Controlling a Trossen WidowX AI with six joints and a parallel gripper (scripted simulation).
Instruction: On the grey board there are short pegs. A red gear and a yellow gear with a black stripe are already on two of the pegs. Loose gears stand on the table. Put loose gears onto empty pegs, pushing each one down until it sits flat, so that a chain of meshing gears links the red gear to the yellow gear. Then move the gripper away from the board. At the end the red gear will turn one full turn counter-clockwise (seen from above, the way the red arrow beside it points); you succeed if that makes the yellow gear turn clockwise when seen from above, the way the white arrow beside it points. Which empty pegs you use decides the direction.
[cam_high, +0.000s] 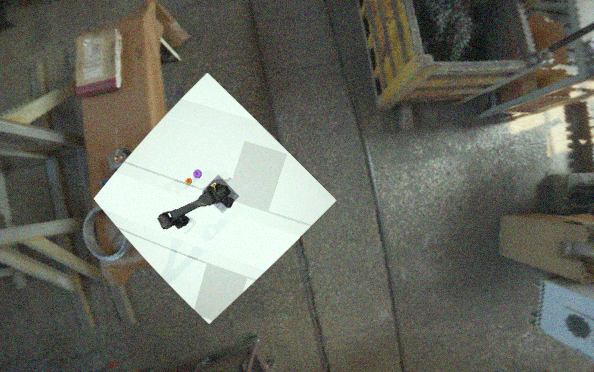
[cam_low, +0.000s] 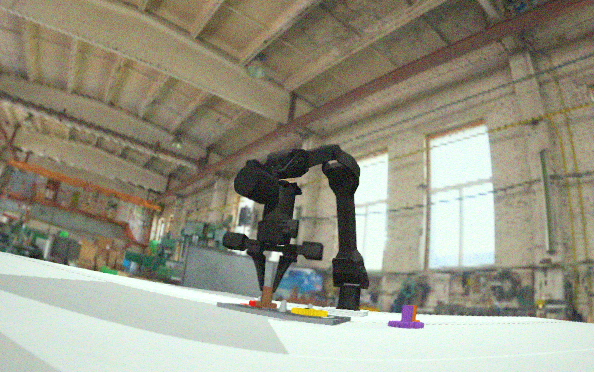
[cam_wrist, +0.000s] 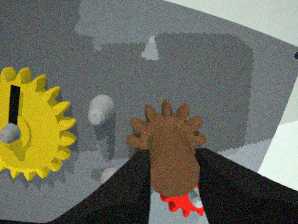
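My gripper tip is now 1 cm above the brown gear. Round my gripper tip: red gear (3 cm below, 3 cm behind, 2 cm to the right); then board (4 cm to the left, 4 cm below, 1 cm behind); then yellow gear (8 cm to the left, 2 cm below).
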